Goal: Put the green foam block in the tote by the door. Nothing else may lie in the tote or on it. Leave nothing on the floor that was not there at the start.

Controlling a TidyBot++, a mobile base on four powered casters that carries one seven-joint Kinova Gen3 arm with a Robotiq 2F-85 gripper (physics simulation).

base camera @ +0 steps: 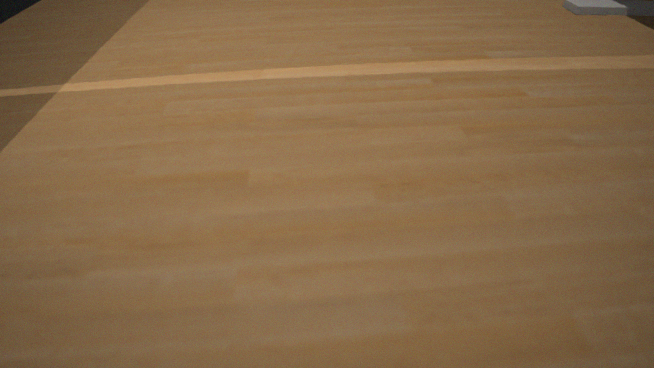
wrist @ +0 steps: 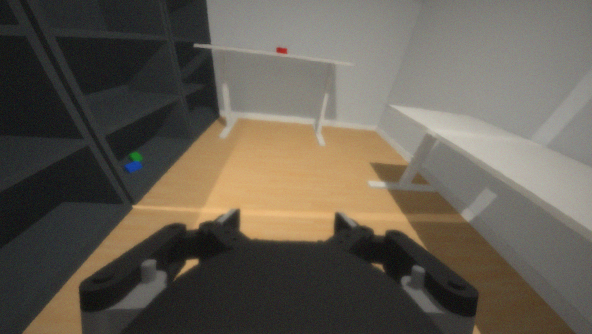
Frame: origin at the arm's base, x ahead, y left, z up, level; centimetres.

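Seen in the pictures: gripper, between the fingertips: (wrist: 287,221).
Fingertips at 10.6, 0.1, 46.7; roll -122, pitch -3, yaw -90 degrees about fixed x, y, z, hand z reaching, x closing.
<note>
Offsets run from my fingertips to a thing's top centre, as dx, dy, dz. "spot": to the spot under its first point. Level surfaces: height alone.
A small green block {+114.0, +128.4, -74.3} (wrist: 135,157) lies on the lowest shelf of the dark shelf unit, at the left in the wrist view. A blue block {+100.8, +120.7, -74.3} (wrist: 133,167) lies right beside it, on its near side. Whether the green one is foam cannot be told. My gripper (wrist: 287,221) is open, with its fingers wide apart and no thing between them. It is well away from the green block, which is farther off and to the left. The tote and the door do not show in either view.
The dark shelf unit (wrist: 80,105) stands along the left. A high white table {dz +7.2} (wrist: 240,50) with a red block (wrist: 282,50) on it stands at the far wall. A lower white table (wrist: 480,135) stands along the right wall. A table foot {spot: +111.8, -86.5, -84.2} (base camera: 595,7) shows at the top right in the base view.
</note>
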